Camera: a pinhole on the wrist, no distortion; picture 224 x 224 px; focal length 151.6 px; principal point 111.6 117.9 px. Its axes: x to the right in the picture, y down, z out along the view. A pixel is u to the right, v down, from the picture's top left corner.
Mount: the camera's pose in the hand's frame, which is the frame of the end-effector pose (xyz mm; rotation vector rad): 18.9 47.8 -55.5 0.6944 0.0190 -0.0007
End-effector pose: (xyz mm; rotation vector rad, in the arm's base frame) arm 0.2 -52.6 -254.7 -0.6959 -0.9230 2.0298
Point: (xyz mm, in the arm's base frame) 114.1 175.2 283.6
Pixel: 116 23
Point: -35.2 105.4 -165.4
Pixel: 214 44
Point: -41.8 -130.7 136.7
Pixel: 69 112
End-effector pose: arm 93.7 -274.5 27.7 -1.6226 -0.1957 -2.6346
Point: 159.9 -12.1 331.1
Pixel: 197 107
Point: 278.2 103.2 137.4
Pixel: 111 87
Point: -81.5 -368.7 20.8
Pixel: behind the camera
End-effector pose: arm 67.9 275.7 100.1 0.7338 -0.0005 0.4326
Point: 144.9 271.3 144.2
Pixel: 184 154
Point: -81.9 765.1 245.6
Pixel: behind the camera
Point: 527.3 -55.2 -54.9
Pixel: 182 39
